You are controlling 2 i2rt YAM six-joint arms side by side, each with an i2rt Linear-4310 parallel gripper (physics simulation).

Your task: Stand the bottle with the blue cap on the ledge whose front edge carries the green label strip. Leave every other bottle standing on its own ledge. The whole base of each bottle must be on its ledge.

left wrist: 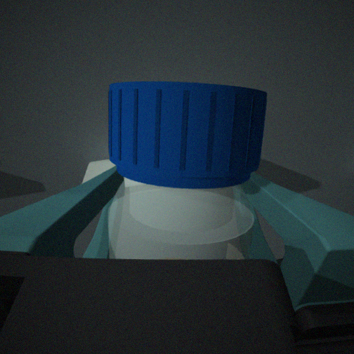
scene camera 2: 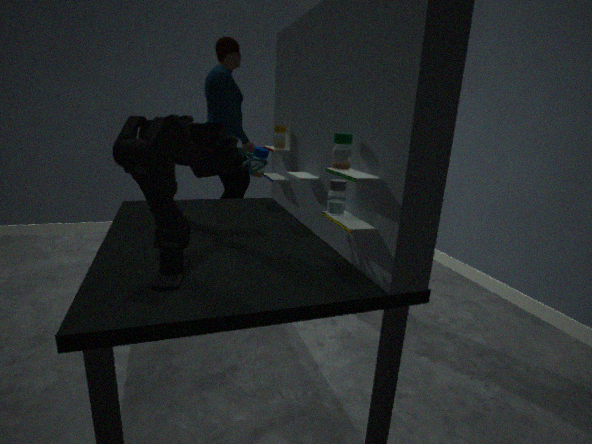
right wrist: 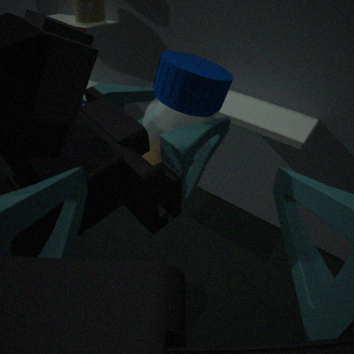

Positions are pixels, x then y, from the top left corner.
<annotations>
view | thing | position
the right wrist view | my left gripper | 202, 108
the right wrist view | blue-capped bottle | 189, 89
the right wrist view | bare ledge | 293, 128
</annotations>
